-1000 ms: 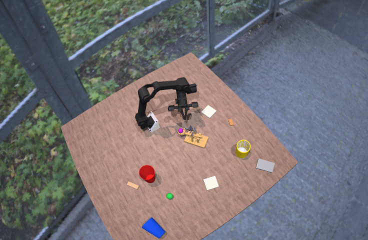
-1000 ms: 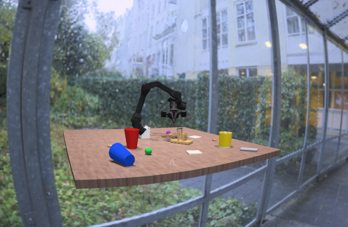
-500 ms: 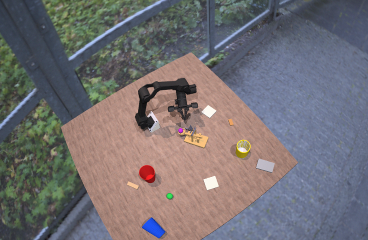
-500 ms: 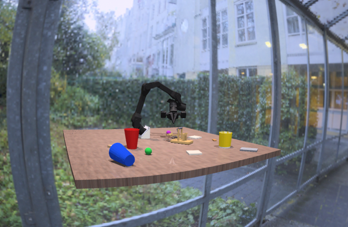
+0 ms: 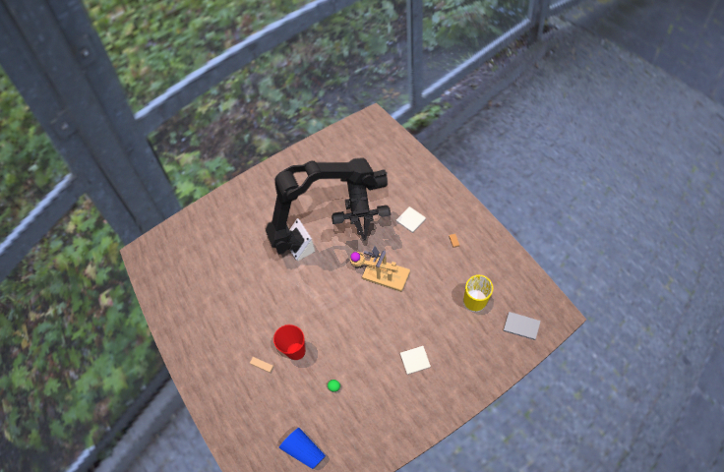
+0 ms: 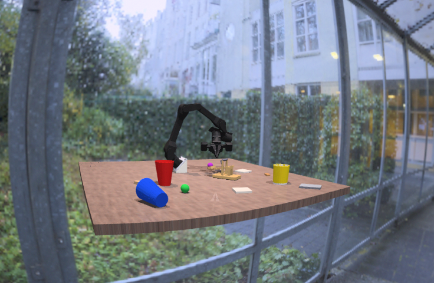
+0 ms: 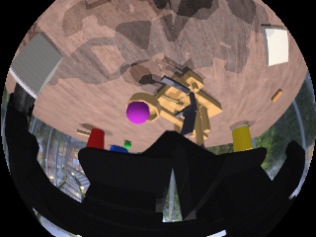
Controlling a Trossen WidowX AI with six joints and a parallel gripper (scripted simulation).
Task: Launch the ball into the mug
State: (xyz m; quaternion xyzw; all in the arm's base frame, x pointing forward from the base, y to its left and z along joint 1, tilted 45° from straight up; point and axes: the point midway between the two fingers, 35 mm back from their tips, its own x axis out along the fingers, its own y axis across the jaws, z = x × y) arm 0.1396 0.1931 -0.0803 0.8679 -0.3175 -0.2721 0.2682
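The purple ball lies 5 cm to the right of my gripper tip, 4 cm below it and 1 cm ahead of it. From my gripper tip the other things lie so: wooden catapult (6 cm ahead, 5 cm below); then red cup (38 cm to the right, 18 cm ahead, 7 cm below); then yellow mug (35 cm ahead, 21 cm to the left, 7 cm below).
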